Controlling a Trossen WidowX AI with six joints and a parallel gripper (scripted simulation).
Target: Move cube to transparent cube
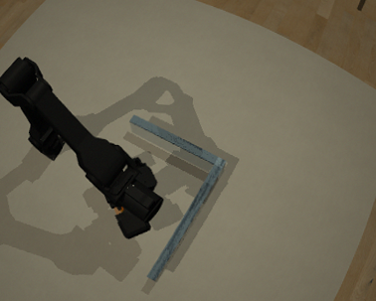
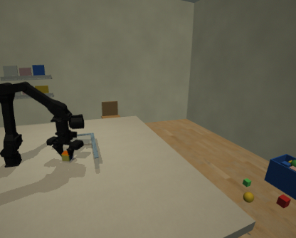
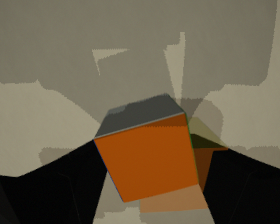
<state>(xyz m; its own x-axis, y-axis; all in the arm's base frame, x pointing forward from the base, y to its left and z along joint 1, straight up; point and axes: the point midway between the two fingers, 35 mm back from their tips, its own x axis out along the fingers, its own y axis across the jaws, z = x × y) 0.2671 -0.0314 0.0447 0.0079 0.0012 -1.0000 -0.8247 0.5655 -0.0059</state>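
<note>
Right now the transparent cube is 10 mm ahead of my hand, 10 mm to the right of it and 20 mm below it.
</note>
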